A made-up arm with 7 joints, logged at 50 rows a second.
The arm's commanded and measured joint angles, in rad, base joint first. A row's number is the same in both.
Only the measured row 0 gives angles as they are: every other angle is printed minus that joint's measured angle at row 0.
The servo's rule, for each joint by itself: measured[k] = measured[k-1] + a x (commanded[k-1-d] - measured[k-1]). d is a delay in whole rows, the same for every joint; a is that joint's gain. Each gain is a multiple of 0.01, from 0.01 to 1. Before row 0 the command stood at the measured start. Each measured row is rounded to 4 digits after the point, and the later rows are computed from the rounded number. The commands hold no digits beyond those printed.
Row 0, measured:
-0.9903, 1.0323, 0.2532, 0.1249, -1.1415, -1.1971, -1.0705
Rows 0 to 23, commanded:
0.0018, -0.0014, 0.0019, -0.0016, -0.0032, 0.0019, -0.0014
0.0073, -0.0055, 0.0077, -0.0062, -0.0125, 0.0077, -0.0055
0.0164, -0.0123, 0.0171, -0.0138, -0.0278, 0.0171, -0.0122
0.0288, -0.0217, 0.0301, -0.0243, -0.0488, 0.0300, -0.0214
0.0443, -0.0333, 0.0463, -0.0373, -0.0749, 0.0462, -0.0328
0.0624, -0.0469, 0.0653, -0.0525, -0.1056, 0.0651, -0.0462
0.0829, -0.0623, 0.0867, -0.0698, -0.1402, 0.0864, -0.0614
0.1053, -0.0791, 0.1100, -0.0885, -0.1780, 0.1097, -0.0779
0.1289, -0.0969, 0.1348, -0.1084, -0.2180, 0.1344, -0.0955
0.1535, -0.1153, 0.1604, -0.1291, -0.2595, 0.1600, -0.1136
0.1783, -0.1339, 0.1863, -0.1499, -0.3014, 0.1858, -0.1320
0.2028, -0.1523, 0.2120, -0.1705, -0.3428, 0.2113, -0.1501
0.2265, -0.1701, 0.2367, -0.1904, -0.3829, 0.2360, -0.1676
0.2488, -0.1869, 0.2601, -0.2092, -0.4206, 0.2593, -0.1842
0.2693, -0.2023, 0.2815, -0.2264, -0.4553, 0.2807, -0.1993
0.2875, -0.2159, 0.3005, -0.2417, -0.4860, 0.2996, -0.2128
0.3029, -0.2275, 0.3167, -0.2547, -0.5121, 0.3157, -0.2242
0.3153, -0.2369, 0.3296, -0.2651, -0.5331, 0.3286, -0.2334
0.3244, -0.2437, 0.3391, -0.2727, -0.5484, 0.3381, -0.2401
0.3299, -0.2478, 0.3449, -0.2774, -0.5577, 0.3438, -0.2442
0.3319, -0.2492, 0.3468, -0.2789, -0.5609, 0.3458, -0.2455
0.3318, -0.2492, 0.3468, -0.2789, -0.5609, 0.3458, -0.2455
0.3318, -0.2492, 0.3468, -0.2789, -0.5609, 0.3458, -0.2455
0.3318, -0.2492, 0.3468, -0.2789, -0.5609, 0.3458, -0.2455
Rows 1 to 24, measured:
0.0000, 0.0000, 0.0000, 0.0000, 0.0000, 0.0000, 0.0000
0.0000, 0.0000, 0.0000, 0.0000, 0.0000, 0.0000, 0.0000
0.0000, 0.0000, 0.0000, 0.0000, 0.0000, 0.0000, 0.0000
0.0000, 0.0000, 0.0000, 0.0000, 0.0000, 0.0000, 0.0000
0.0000, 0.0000, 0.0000, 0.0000, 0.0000, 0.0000, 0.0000
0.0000, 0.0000, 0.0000, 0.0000, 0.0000, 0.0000, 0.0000
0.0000, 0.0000, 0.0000, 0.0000, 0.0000, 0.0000, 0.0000
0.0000, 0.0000, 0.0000, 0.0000, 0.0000, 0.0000, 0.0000
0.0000, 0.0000, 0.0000, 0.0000, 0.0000, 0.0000, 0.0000
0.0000, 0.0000, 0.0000, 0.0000, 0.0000, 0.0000, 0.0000
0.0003, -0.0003, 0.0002, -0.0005, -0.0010, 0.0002, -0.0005
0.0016, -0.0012, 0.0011, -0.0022, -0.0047, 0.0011, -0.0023
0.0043, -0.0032, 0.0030, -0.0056, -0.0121, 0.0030, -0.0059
0.0087, -0.0065, 0.0063, -0.0110, -0.0238, 0.0062, -0.0115
0.0151, -0.0113, 0.0111, -0.0186, -0.0402, 0.0110, -0.0192
0.0236, -0.0177, 0.0176, -0.0284, -0.0611, 0.0175, -0.0289
0.0343, -0.0257, 0.0259, -0.0404, -0.0864, 0.0258, -0.0406
0.0471, -0.0353, 0.0360, -0.0543, -0.1157, 0.0359, -0.0540
0.0618, -0.0464, 0.0479, -0.0700, -0.1484, 0.0477, -0.0689
0.0783, -0.0588, 0.0614, -0.0871, -0.1840, 0.0612, -0.0850
0.0963, -0.0723, 0.0764, -0.1053, -0.2216, 0.0762, -0.1019
0.1155, -0.0867, 0.0927, -0.1242, -0.2604, 0.0924, -0.1193
0.1355, -0.1017, 0.1100, -0.1434, -0.2996, 0.1096, -0.1367
0.1559, -0.1170, 0.1280, -0.1625, -0.3383, 0.1276, -0.1538
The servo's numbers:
d 10
a 0.18 0.18 0.12 0.29 0.32 0.12 0.36

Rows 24 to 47, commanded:
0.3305, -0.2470, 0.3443, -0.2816, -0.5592, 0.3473, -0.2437
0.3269, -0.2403, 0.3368, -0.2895, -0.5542, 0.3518, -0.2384
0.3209, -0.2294, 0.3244, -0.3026, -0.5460, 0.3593, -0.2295
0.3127, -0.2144, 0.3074, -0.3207, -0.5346, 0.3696, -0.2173
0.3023, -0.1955, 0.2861, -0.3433, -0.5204, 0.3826, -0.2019
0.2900, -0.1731, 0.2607, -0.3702, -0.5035, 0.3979, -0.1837
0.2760, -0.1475, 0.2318, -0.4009, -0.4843, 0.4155, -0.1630
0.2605, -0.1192, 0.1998, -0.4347, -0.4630, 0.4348, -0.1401
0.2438, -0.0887, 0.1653, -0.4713, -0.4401, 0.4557, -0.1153
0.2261, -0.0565, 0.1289, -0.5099, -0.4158, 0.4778, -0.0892
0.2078, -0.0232, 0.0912, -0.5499, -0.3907, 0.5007, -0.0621
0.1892, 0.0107, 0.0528, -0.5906, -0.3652, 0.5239, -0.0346
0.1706, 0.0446, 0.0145, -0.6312, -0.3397, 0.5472, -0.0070
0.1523, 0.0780, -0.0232, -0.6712, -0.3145, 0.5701, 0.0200
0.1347, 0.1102, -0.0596, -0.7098, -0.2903, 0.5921, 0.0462
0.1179, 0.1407, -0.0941, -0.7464, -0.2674, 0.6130, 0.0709
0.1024, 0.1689, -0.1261, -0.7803, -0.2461, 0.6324, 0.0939
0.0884, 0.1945, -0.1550, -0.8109, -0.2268, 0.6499, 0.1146
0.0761, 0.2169, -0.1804, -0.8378, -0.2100, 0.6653, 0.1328
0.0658, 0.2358, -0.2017, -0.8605, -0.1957, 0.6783, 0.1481
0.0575, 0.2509, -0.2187, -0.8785, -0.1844, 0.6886, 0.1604
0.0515, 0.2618, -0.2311, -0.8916, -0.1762, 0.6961, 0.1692
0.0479, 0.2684, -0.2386, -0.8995, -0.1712, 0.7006, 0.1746
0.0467, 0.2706, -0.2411, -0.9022, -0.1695, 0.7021, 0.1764
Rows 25 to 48, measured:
0.1763, -0.1324, 0.1464, -0.1810, -0.3757, 0.1460, -0.1702
0.1963, -0.1474, 0.1649, -0.1986, -0.4110, 0.1644, -0.1855
0.2155, -0.1618, 0.1831, -0.2149, -0.4434, 0.1826, -0.1994
0.2335, -0.1753, 0.2007, -0.2295, -0.4721, 0.2001, -0.2116
0.2499, -0.1876, 0.2173, -0.2420, -0.4965, 0.2167, -0.2219
0.2643, -0.1984, 0.2326, -0.2523, -0.5161, 0.2320, -0.2299
0.2765, -0.2075, 0.2463, -0.2600, -0.5304, 0.2457, -0.2355
0.2865, -0.2150, 0.2584, -0.2655, -0.5402, 0.2577, -0.2391
0.2947, -0.2212, 0.2690, -0.2694, -0.5468, 0.2683, -0.2414
0.3014, -0.2262, 0.2783, -0.2722, -0.5513, 0.2776, -0.2429
0.3066, -0.2299, 0.2862, -0.2749, -0.5538, 0.2860, -0.2432
0.3103, -0.2318, 0.2923, -0.2791, -0.5539, 0.2939, -0.2415
0.3122, -0.2314, 0.2962, -0.2859, -0.5514, 0.3017, -0.2372
0.3123, -0.2283, 0.2975, -0.2960, -0.5460, 0.3098, -0.2300
0.3105, -0.2224, 0.2961, -0.3097, -0.5378, 0.3185, -0.2199
0.3068, -0.2135, 0.2919, -0.3272, -0.5268, 0.3280, -0.2069
0.3013, -0.2016, 0.2847, -0.3486, -0.5132, 0.3385, -0.1911
0.2940, -0.1868, 0.2745, -0.3736, -0.4971, 0.3501, -0.1727
0.2850, -0.1691, 0.2614, -0.4019, -0.4789, 0.3628, -0.1520
0.2744, -0.1488, 0.2455, -0.4332, -0.4587, 0.3766, -0.1294
0.2624, -0.1262, 0.2270, -0.4670, -0.4369, 0.3915, -0.1052
0.2492, -0.1016, 0.2061, -0.5028, -0.4140, 0.4074, -0.0798
0.2351, -0.0753, 0.1831, -0.5400, -0.3902, 0.4242, -0.0536
0.2202, -0.0477, 0.1583, -0.5780, -0.3660, 0.4417, -0.0271

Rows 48 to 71, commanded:
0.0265, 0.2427, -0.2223, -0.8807, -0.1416, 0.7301, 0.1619
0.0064, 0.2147, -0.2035, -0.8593, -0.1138, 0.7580, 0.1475
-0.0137, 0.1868, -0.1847, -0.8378, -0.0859, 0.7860, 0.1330
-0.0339, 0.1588, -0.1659, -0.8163, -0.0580, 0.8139, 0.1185
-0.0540, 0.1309, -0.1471, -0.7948, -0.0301, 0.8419, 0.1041
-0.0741, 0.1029, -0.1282, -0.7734, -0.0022, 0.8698, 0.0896
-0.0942, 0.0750, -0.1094, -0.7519, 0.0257, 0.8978, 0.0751
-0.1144, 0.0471, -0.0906, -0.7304, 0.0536, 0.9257, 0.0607
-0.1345, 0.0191, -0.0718, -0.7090, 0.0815, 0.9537, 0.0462
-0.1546, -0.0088, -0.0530, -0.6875, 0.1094, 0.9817, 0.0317
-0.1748, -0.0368, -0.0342, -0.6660, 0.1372, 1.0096, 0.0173
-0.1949, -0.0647, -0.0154, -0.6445, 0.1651, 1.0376, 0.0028
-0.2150, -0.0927, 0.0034, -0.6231, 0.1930, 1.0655, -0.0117
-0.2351, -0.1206, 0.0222, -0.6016, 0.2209, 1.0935, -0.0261
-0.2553, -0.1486, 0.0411, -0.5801, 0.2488, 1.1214, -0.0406
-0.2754, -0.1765, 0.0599, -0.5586, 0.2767, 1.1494, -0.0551
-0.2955, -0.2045, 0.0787, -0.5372, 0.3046, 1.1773, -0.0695
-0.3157, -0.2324, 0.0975, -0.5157, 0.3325, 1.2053, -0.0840
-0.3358, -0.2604, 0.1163, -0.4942, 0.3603, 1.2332, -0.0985
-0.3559, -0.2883, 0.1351, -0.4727, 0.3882, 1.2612, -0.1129
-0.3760, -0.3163, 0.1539, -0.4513, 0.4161, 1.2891, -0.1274
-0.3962, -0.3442, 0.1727, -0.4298, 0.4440, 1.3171, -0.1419
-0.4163, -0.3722, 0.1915, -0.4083, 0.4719, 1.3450, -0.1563
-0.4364, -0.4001, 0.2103, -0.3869, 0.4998, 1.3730, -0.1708
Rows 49 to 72, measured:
0.2048, -0.0193, 0.1322, -0.6162, -0.3418, 0.4597, -0.0007
0.1892, 0.0095, 0.1050, -0.6540, -0.3180, 0.4781, 0.0251
0.1736, 0.0382, 0.0773, -0.6906, -0.2950, 0.4966, 0.0499
0.1583, 0.0663, 0.0494, -0.7255, -0.2732, 0.5150, 0.0732
0.1435, 0.0934, 0.0218, -0.7581, -0.2530, 0.5330, 0.0947
0.1295, 0.1190, -0.0050, -0.7878, -0.2347, 0.5504, 0.1139
0.1165, 0.1427, -0.0306, -0.8141, -0.2186, 0.5670, 0.1306
0.1048, 0.1641, -0.0547, -0.8366, -0.2050, 0.5825, 0.1445
0.0946, 0.1829, -0.0768, -0.8548, -0.1942, 0.5967, 0.1553
0.0860, 0.1987, -0.0965, -0.8685, -0.1863, 0.6093, 0.1629
0.0753, 0.2066, -0.1116, -0.8720, -0.1720, 0.6238, 0.1625
0.0629, 0.2081, -0.1226, -0.8683, -0.1534, 0.6399, 0.1571
0.0491, 0.2043, -0.1301, -0.8595, -0.1318, 0.6574, 0.1484
0.0342, 0.1961, -0.1344, -0.8470, -0.1082, 0.6762, 0.1376
0.0183, 0.1844, -0.1359, -0.8319, -0.0832, 0.6961, 0.1255
0.0017, 0.1697, -0.1350, -0.8149, -0.0573, 0.7169, 0.1126
-0.0156, 0.1527, -0.1319, -0.7966, -0.0307, 0.7386, 0.0991
-0.0334, 0.1337, -0.1269, -0.7774, -0.0037, 0.7611, 0.0853
-0.0516, 0.1131, -0.1203, -0.7576, 0.0236, 0.7842, 0.0712
-0.0701, 0.0912, -0.1122, -0.7373, 0.0511, 0.8079, 0.0570
-0.0889, 0.0682, -0.1028, -0.7166, 0.0787, 0.8321, 0.0427
-0.1080, 0.0443, -0.0923, -0.6957, 0.1063, 0.8568, 0.0283
-0.1273, 0.0196, -0.0808, -0.6746, 0.1340, 0.8818, 0.0139
-0.1467, -0.0056, -0.0684, -0.6534, 0.1618, 0.9072, -0.0005

